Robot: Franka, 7 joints.
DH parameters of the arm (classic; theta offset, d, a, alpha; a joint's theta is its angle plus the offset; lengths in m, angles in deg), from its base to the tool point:
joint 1: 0 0.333 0 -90
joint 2: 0 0 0 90
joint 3: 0 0.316 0.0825 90
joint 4: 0 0 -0.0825 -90
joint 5: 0 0.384 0 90
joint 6: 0 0 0.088 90
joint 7: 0 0.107 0 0
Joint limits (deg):
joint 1: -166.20..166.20
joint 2: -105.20..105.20
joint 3: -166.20..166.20
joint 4: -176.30..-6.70
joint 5: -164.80..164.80
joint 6: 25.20..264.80
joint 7: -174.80..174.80
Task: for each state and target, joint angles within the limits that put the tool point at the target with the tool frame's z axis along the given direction. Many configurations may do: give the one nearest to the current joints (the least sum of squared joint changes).
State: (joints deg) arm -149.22 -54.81 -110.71 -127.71 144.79 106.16 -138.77
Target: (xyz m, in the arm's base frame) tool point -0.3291 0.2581 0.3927 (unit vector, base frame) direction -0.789 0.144 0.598
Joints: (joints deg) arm -149.89 -55.13 -76.59 -154.37 128.98 116.50 -138.77
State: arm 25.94 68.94 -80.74 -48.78 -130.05 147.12 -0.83
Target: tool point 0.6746 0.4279 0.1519 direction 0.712 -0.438 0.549
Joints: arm 52.31 90.25 -40.10 -36.90 -87.67 97.94 -0.83
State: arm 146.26 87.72 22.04 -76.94 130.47 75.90 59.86
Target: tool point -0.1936 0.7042 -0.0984 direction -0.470 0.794 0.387
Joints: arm 98.47 103.73 11.61 -36.44 151.38 107.37 59.86
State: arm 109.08 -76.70 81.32 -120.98 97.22 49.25 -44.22
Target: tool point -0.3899 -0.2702 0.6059 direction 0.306 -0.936 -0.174
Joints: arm 114.51 -54.80 55.83 -124.79 121.76 49.45 -44.22
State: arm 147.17 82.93 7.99 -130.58 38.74 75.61 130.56
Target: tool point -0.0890 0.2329 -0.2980 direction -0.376 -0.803 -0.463
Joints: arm 126.19 98.07 -12.36 -95.50 69.66 111.85 130.56
